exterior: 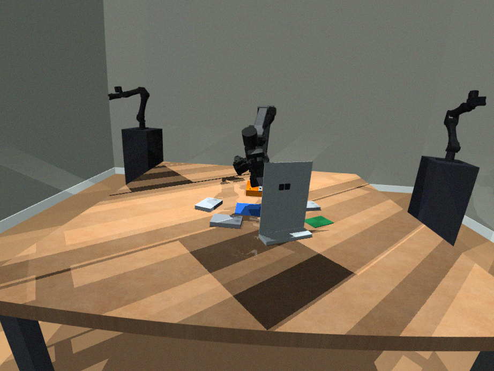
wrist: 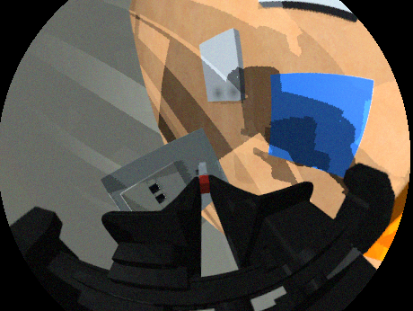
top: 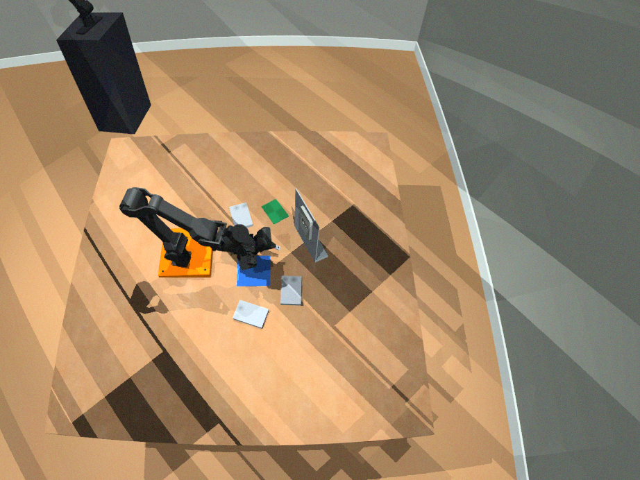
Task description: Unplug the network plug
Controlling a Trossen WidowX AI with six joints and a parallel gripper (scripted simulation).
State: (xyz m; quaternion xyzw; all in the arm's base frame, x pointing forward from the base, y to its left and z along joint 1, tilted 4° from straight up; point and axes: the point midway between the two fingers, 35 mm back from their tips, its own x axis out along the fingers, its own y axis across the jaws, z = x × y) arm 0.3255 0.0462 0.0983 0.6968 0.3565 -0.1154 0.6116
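The blue square is 120 mm below my gripper tip, 70 mm behind it and 50 mm to the right of it. Also, from my gripper tip: red plug: 10 mm ahead; grey upright panel: 100 mm to the left, 100 mm ahead, 20 mm below.
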